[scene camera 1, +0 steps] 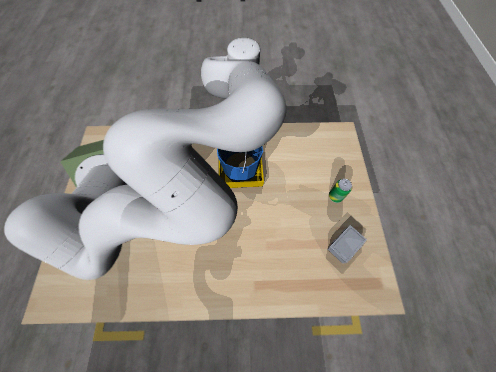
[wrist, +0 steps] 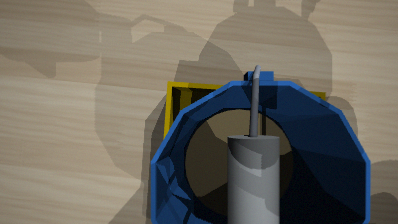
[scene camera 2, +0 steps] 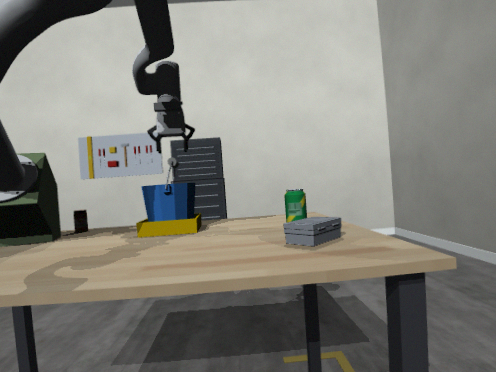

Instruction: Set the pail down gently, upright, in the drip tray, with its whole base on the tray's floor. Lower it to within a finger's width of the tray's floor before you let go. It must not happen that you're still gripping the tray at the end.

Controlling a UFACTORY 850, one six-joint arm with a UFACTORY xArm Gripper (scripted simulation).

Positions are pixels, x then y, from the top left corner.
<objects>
grey case: scene camera 1; scene camera 2; not seen in the wrist view (out of frame)
blue pail: scene camera 1; wrist 323, 165; scene camera 2
same spot on blue pail: [scene camera 2: 177, 202] = [scene camera 1: 249, 172]
same spot on grey case: [scene camera 1: 350, 240] = [scene camera 2: 314, 219]
</objects>
